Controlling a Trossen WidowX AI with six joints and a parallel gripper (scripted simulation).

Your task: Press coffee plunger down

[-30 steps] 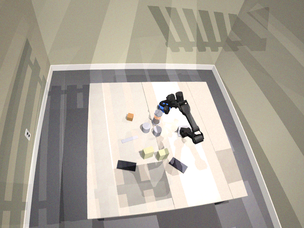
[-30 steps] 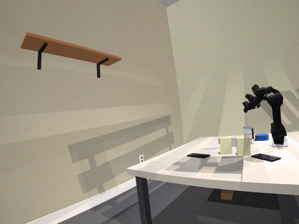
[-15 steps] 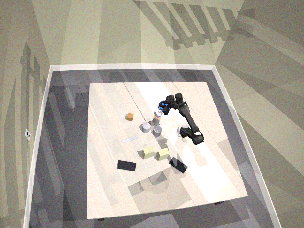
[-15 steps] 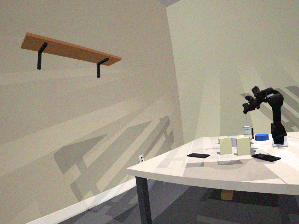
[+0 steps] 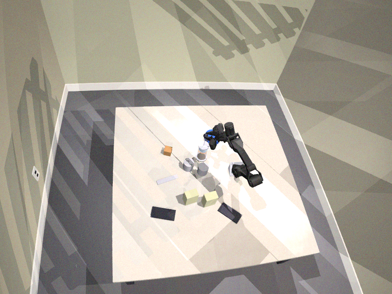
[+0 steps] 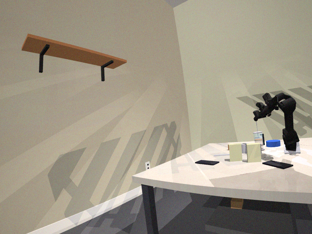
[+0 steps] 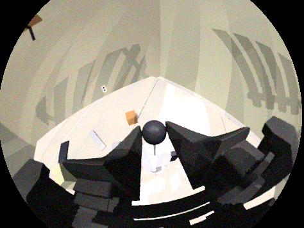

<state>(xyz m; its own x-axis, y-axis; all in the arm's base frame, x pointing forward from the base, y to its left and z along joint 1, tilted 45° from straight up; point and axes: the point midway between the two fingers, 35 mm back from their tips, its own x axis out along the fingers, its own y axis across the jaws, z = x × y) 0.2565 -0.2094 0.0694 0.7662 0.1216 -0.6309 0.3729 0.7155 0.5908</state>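
Now: gripper tip 13 cm above the coffee press, 2 cm past it and 1 cm to the left of it. The rest, counted from my gripper tip: blue disc (23 cm below, 16 cm to the right, 10 cm behind); orange cube (23 cm below, 23 cm ahead, 1 cm to the right); grey bar (25 cm below, 22 cm ahead, 21 cm to the left).
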